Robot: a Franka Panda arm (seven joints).
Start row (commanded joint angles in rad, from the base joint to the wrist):
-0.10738 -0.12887 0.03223 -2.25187 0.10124 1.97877 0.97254
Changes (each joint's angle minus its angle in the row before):
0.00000 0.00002 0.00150 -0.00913 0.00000 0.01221 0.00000
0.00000 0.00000 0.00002 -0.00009 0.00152 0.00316 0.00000
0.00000 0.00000 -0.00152 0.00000 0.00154 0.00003 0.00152
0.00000 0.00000 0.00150 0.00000 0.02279 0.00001 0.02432
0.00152 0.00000 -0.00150 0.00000 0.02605 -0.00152 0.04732
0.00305 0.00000 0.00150 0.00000 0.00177 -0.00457 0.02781
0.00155 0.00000 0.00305 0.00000 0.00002 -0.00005 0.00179
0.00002 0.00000 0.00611 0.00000 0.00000 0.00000 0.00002
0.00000 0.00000 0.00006 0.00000 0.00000 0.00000 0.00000
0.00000 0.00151 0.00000 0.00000 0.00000 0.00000 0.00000
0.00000 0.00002 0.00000 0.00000 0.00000 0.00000 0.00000
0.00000 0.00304 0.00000 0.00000 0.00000 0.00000 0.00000
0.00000 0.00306 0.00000 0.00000 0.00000 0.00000 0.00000
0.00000 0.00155 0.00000 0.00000 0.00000 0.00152 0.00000
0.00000 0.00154 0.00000 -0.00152 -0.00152 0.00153 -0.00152
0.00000 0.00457 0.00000 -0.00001 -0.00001 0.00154 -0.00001
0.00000 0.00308 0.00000 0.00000 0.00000 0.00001 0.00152
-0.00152 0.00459 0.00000 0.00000 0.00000 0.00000 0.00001
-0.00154 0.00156 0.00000 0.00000 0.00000 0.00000 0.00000
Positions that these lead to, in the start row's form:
-0.10738 -0.12885 0.03373 -2.26100 0.10124 1.99098 0.97254
-0.10738 -0.12885 0.03375 -2.26109 0.10276 1.99414 0.97254
-0.10738 -0.12885 0.03223 -2.26109 0.10430 1.99417 0.97406
-0.10738 -0.12885 0.03373 -2.26109 0.12709 1.99418 0.99838
-0.10586 -0.12885 0.03223 -2.26109 0.15314 1.99266 1.04570
-0.10281 -0.12885 0.03373 -2.26109 0.15491 1.98809 1.07351
-0.10126 -0.12885 0.03678 -2.26109 0.15493 1.98804 1.07530
-0.10124 -0.12885 0.04289 -2.26109 0.15493 1.98804 1.07532
-0.10124 -0.12885 0.04295 -2.26109 0.15493 1.98804 1.07532
-0.10124 -0.12734 0.04295 -2.26109 0.15493 1.98804 1.07532
-0.10124 -0.12732 0.04295 -2.26109 0.15493 1.98804 1.07532
-0.10124 -0.12428 0.04295 -2.26109 0.15493 1.98804 1.07532
-0.10124 -0.12122 0.04295 -2.26109 0.15493 1.98804 1.07532
-0.10124 -0.11967 0.04295 -2.26109 0.15493 1.98956 1.07532
-0.10124 -0.11813 0.04295 -2.26261 0.15341 1.99109 1.07380
-0.10124 -0.11356 0.04295 -2.26262 0.15340 1.99263 1.07379
-0.10124 -0.11048 0.04295 -2.26262 0.15340 1.99264 1.07531
-0.10276 -0.10589 0.04295 -2.26262 0.15340 1.99264 1.07532
-0.10430 -0.10433 0.04295 -2.26262 0.15340 1.99264 1.07532

